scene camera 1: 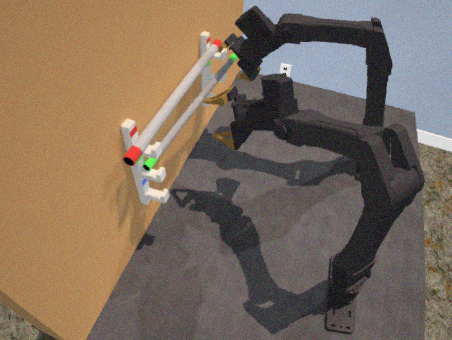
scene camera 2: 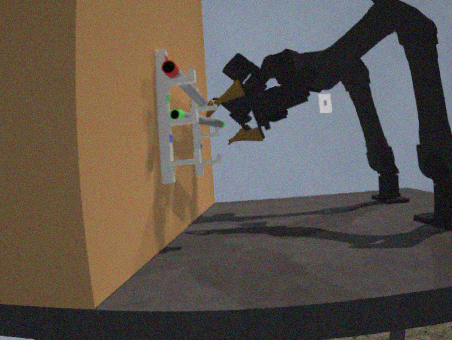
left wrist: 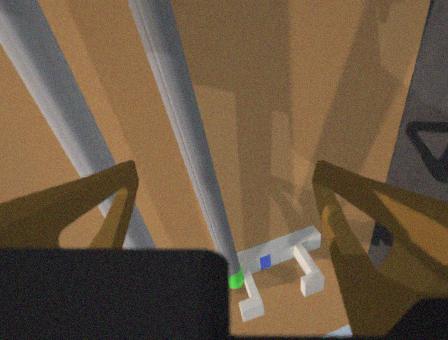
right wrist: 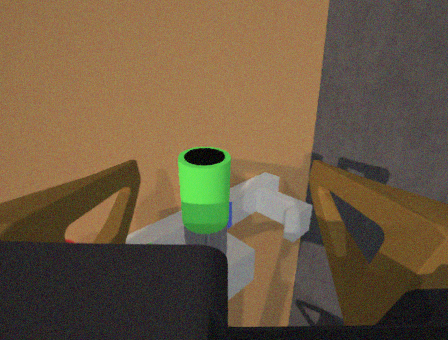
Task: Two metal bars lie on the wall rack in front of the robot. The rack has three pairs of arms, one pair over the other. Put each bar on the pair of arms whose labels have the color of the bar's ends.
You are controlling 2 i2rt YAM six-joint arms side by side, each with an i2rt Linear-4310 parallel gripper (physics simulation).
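The red-ended bar lies on the top, red-labelled arms of the white rack. The green-ended bar has its near end on the middle, green-labelled arm. Its far end stands farther out from the wall; whether it sits in the hook or on its tip I cannot tell. My right gripper is open around that far end, holding nothing. My left gripper is open and empty, in front of the green-ended bar.
The bottom, blue-labelled arms carry no bar. The orange wall stands behind the rack. The dark table lies below. The two robot arms reach in close together, the right one above.
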